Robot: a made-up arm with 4 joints.
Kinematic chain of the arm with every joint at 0, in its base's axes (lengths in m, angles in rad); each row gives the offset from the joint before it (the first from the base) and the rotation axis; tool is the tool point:
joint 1: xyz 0 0 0.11 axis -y
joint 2: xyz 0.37 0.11 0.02 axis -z
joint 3: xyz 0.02 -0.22 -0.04 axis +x
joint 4: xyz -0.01 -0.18 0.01 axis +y
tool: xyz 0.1 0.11 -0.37
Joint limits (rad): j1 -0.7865..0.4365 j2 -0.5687..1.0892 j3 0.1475..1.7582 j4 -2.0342..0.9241
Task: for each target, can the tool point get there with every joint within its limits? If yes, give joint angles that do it. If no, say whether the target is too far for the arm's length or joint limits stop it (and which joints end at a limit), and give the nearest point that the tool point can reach.
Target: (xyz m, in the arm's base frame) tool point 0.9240 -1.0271 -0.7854
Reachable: no: too far | nearest point 0.5255 -0.3385 -0.3992 | short by 0.884 m
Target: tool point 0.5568 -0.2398 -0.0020
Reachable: yes | joints -0.0434 0.7540 1.5942 -1.0314
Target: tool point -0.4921 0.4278 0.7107
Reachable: no: joint limits stop it (at a limit: joint 1, joint 3, joint 4) | nearest point 0.1612 0.2277 0.1474 | short by 0.886 m
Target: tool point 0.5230 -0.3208 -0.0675
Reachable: yes | joints -0.1433 0.6076 0.5102 -1.1401
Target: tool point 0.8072 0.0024 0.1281
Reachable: yes | joints 0.1995 -0.2863 0.5839 -1.0150
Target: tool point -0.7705 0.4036 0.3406
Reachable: no: joint limits stop it (at a limit: joint 1, joint 2, joint 3, joint 4) | nearest point -0.1928 0.1954 -0.1496 | short by 0.786 m
